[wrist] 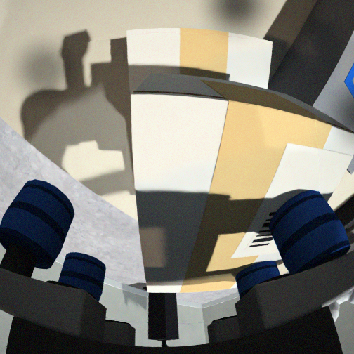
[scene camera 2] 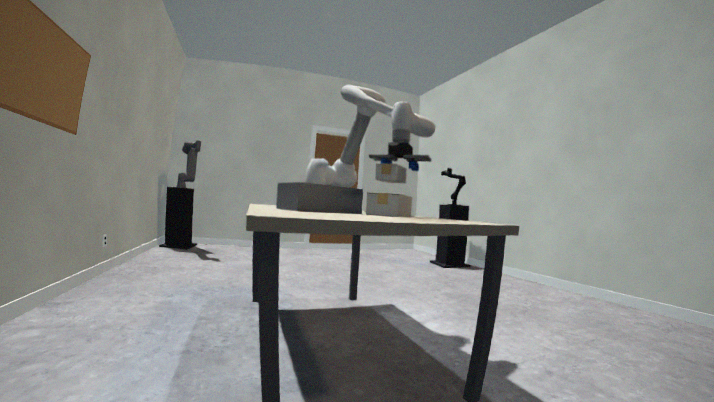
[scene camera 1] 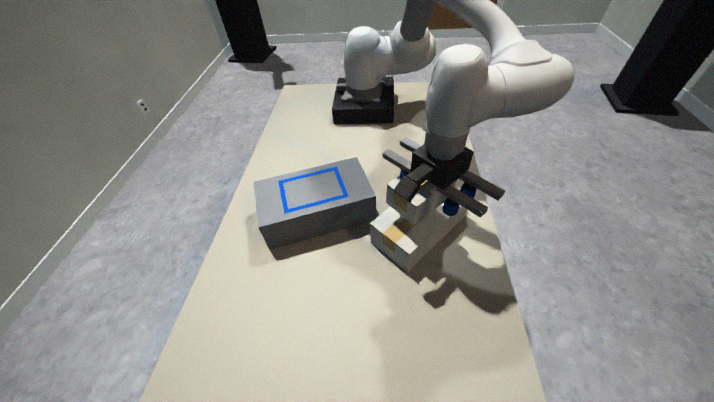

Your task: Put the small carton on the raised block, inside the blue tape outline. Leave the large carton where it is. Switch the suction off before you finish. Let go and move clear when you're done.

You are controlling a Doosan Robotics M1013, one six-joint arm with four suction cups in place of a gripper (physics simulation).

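Places are measured from the arm's base along level axes (x left, y back, z up), in centimetres.
Pixels of known places: end effector, tool point: (scene camera 2: 399,169) (scene camera 1: 435,188); arm's base, origin of the base link: (scene camera 1: 363,92).
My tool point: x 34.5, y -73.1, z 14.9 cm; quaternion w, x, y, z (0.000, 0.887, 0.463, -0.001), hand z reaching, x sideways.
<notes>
Ahead of a thing's pixels: the offset from my tool point to its top centre. "spot": to the spot under its first point.
The small carton {dz +1.3, dx -3.7, dy +1.4 cm} (scene camera 1: 415,208) (scene camera 2: 392,173) (wrist: 175,145), white with a tan tape strip and a barcode label, hangs roughly level under my suction gripper (scene camera 1: 440,172) (scene camera 2: 400,157) (wrist: 172,245). The two right-hand blue cups in the wrist view are over its top; the left-hand two are off it. The seal itself is hidden. The large carton {dz -12.7, dx -2.3, dy +3.7 cm} (scene camera 1: 392,240) (scene camera 2: 390,206) (wrist: 152,47) stands on the table beneath, with a visible gap between the cartons. The grey raised block {dz -10.8, dx -37.3, dy +4.7 cm} (scene camera 1: 320,223) (scene camera 2: 320,197) stands beside it, with the blue tape outline {spot: dz -10.8, dx -34.4, dy -1.3 cm} (scene camera 1: 315,203) on its top.
The beige table (scene camera 1: 300,310) (scene camera 2: 380,225) carries the cartons, the block and the arm's black base (scene camera 1: 363,111). The block stands very close to the large carton. Black pedestals (scene camera 2: 179,217) (scene camera 2: 452,250) with other arms stand on the floor beyond the table.
</notes>
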